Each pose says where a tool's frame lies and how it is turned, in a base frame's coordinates. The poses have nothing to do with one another.
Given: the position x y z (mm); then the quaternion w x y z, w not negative.
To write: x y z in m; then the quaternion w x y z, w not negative. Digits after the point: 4 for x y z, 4 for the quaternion.
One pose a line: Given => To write
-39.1 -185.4 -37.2 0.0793 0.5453 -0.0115 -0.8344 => -0.0391 -0.1854 -0.0372 0.0793 0.5453 -0.0115 -0.8344
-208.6 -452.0 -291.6 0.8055 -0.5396 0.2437 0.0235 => -0.2086 -0.4520 -0.2916 0.8055 -0.5396 0.2437 0.0235
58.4 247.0 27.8 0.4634 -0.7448 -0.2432 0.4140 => 0.0584 0.2470 0.0278 0.4634 -0.7448 -0.2432 0.4140
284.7 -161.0 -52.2 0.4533 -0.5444 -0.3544 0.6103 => 0.2847 -0.1610 -0.0522 0.4533 -0.5444 -0.3544 0.6103
